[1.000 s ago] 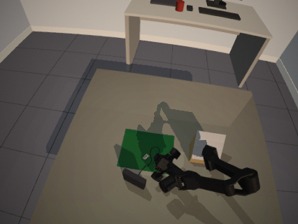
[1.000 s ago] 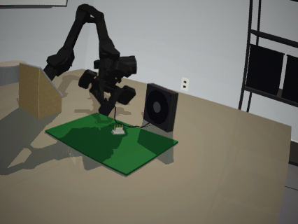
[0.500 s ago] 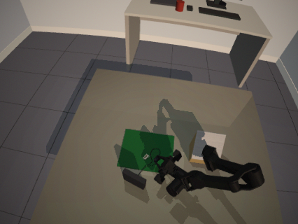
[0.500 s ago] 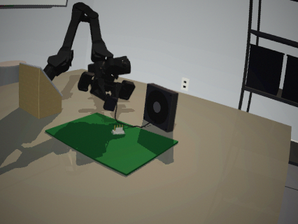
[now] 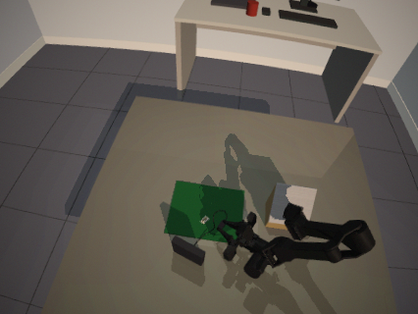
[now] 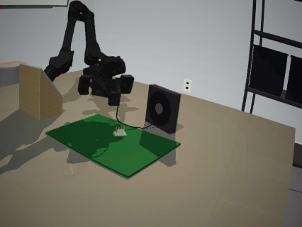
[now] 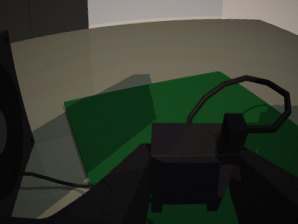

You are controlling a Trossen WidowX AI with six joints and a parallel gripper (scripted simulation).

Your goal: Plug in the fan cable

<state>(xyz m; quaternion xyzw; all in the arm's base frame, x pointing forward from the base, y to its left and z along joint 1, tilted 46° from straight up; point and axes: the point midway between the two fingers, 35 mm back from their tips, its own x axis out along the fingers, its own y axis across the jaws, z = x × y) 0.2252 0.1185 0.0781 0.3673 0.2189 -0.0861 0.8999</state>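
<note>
The green board is 7 cm ahead of my gripper tip, 8 cm to the right of it and 10 cm below it. Round my gripper tip: black fan (8 cm ahead, 11 cm to the left, 3 cm below); then black plug (1 cm below).
</note>
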